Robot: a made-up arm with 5 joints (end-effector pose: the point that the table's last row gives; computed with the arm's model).
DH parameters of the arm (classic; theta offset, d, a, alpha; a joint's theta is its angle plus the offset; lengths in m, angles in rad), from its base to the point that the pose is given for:
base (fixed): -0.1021 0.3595 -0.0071 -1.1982
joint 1: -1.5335 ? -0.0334 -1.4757
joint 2: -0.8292 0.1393 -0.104 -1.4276
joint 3: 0 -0.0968 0.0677 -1.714
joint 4: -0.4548 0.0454 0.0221 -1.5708
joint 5: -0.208 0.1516 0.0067 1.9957
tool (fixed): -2.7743 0.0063 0 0
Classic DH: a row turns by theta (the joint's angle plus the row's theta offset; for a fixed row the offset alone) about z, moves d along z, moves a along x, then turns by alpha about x.
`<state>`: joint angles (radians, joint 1 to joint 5).
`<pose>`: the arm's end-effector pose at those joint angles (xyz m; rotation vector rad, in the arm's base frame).
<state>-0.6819 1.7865 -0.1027 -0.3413 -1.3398</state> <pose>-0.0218 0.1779 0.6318 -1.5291 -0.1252 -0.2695</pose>
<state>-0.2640 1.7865 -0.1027 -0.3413 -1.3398</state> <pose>0.0578 0.1709 0.6289 -1.4967 0.0702 0.1460</pose>
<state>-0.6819 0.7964 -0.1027 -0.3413 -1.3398</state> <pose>0.0608 0.3522 0.5849 -2.3341 0.4422 -0.5651</pose>
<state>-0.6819 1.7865 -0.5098 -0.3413 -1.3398</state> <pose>0.0345 0.1731 0.6837 -1.7474 -0.2545 0.0955</pose>
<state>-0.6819 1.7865 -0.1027 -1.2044 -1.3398</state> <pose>0.0299 0.1056 0.5433 -0.7532 -0.4318 0.0134</pose>
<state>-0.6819 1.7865 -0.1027 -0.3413 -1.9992</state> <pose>-0.0183 0.1801 0.6357 -1.1917 0.4793 -0.4408</pose>
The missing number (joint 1, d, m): 0.2126
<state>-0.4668 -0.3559 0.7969 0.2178 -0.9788</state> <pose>0.1253 0.3149 0.2311 1.9815 -0.5032 1.0268</pose>
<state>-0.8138 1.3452 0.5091 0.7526 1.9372</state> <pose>0.0463 0.4108 0.5733 1.7446 1.0067 -2.0619</pose>
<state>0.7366 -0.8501 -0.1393 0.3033 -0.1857</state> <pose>-0.1054 0.3023 0.1947 0.8371 -0.0117 -1.1209</pose>
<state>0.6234 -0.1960 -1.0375 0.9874 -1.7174</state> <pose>-0.0680 0.3657 0.2094 1.2702 0.6939 -0.6632</pose>
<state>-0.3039 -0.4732 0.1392 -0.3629 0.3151</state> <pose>0.1127 0.3701 0.3347 2.0156 -0.1785 -1.4772</pose>
